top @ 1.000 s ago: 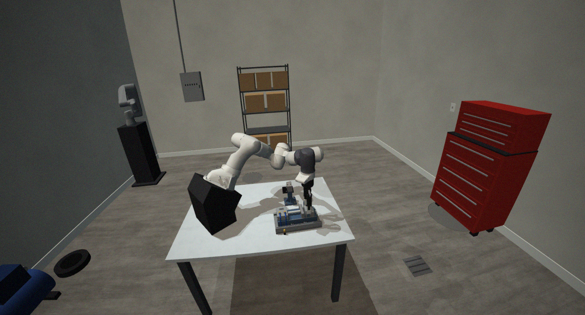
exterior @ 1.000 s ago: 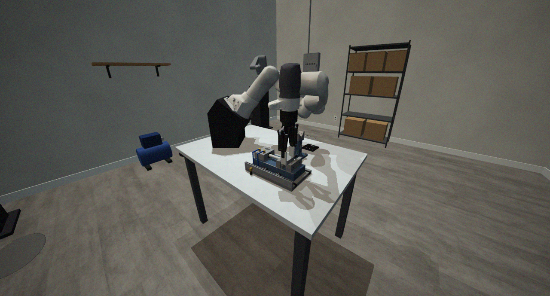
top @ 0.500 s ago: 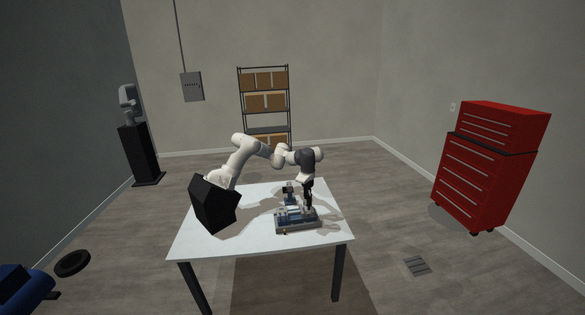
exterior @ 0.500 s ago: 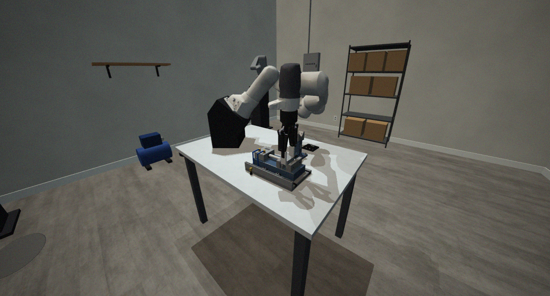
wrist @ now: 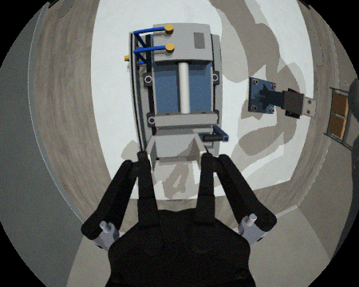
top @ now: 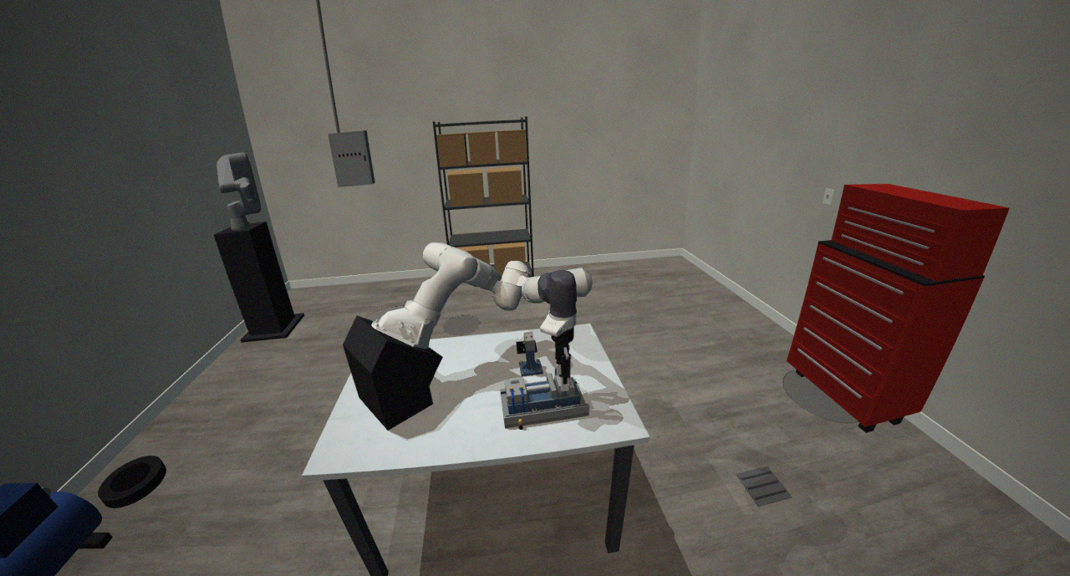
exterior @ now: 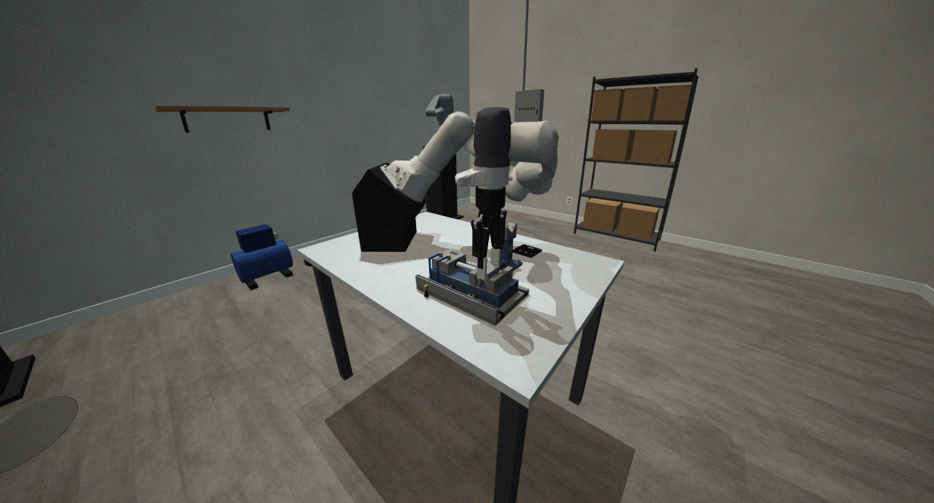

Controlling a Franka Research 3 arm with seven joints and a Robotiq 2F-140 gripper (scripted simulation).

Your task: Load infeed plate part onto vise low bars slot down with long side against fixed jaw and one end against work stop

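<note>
My hand is 3 cm above the part. From my hand the other things lie so: black infeed plate: 7 cm behind, 40 cm to the left, 12 cm below.
</note>
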